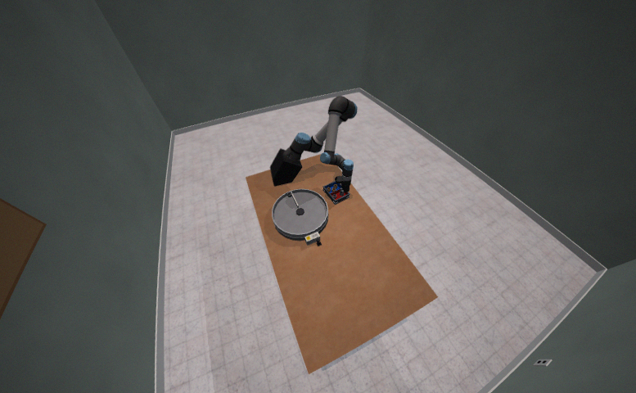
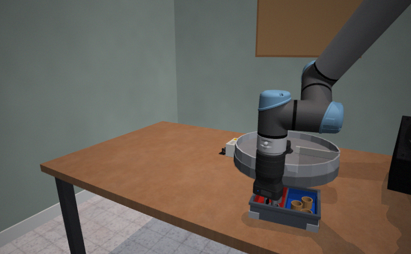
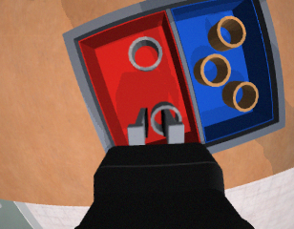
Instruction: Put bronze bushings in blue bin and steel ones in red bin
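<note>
Right now the bin is 4 cm to the right of my hand and 3 cm behind it. The rest, counted from my hand: grey turntable (38 cm to the right, 11 cm ahead, 2 cm above).
</note>
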